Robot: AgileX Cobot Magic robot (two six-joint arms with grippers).
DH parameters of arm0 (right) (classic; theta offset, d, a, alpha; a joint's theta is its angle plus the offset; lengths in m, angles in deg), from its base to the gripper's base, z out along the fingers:
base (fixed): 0 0 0 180
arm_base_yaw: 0 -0.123 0 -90
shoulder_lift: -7.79 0 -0.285 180
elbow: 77.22 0 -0.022 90
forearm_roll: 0 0.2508 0 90
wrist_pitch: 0 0 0.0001 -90
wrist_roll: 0 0.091 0 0
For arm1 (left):
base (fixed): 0 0 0 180
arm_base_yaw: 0 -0.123 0 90
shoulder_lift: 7.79 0 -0.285 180
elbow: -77.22 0 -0.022 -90
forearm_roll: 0 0.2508 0 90
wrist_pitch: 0 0 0.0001 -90
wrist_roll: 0 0.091 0 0
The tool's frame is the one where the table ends.
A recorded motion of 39 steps. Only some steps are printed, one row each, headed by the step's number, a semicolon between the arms.
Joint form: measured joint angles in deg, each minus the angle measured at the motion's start. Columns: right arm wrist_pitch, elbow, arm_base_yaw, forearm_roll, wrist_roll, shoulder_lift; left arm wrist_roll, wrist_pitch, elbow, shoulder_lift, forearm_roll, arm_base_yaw.
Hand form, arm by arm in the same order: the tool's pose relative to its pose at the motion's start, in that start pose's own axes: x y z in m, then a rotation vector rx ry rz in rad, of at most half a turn. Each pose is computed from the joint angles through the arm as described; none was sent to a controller.
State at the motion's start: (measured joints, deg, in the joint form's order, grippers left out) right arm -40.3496 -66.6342 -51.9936 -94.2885 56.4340 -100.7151; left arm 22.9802 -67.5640 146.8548 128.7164 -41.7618 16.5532
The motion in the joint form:
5: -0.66 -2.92 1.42 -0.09 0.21 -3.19; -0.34 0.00 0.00 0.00 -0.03 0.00
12: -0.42 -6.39 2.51 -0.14 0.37 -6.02; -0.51 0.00 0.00 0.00 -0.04 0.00
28: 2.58 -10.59 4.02 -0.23 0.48 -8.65; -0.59 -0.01 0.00 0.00 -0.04 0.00
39: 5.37 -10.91 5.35 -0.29 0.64 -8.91; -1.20 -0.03 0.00 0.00 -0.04 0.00
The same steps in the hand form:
5: -0.0001 0.0009 0.0173 0.0209 0.0278 0.0075; 0.0000 0.0000 0.0000 0.0004 -0.0002 -0.0061
12: -0.0043 0.0005 0.0323 0.0332 0.0333 0.0230; 0.0000 -0.0001 0.0000 0.0006 -0.0002 -0.0092
28: -0.0119 -0.0022 0.0483 0.0184 0.0071 0.0492; 0.0000 -0.0001 0.0000 0.0007 -0.0001 -0.0106
39: -0.0090 -0.0045 0.0543 -0.0081 -0.0038 0.0593; 0.0000 -0.0001 0.0000 0.0008 0.0002 -0.0212

